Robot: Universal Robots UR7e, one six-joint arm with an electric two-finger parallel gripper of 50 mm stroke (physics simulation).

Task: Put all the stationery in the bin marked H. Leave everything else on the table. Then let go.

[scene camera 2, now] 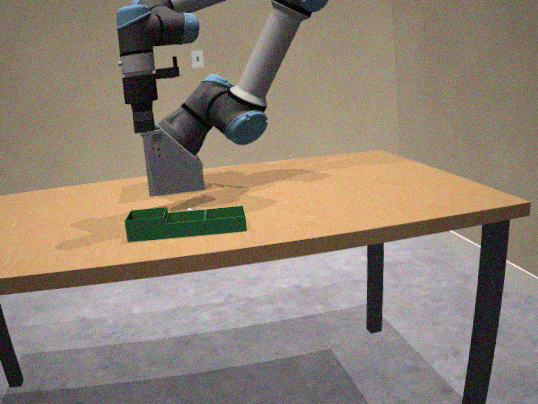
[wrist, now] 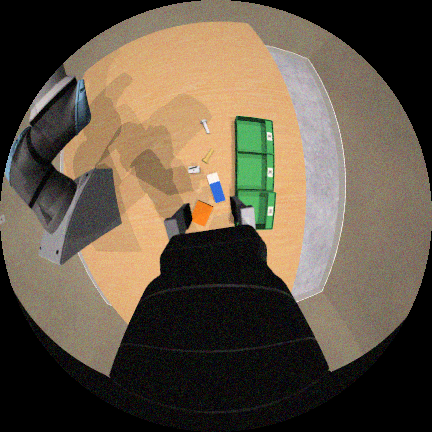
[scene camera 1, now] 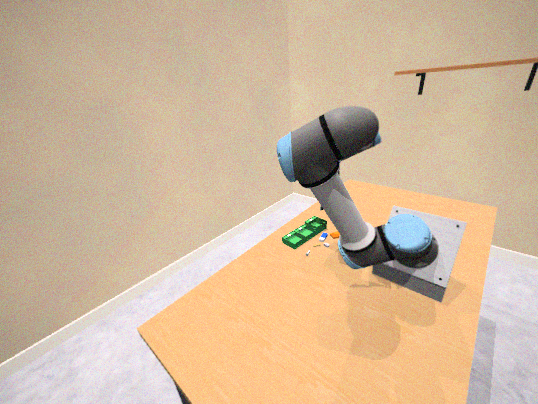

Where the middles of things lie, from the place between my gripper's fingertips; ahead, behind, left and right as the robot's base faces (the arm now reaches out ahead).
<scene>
The green three-compartment bin [scene camera 2: 155,223] is 90 mm ahead of my hand, 50 mm to the left of it and 130 mm below it.
</scene>
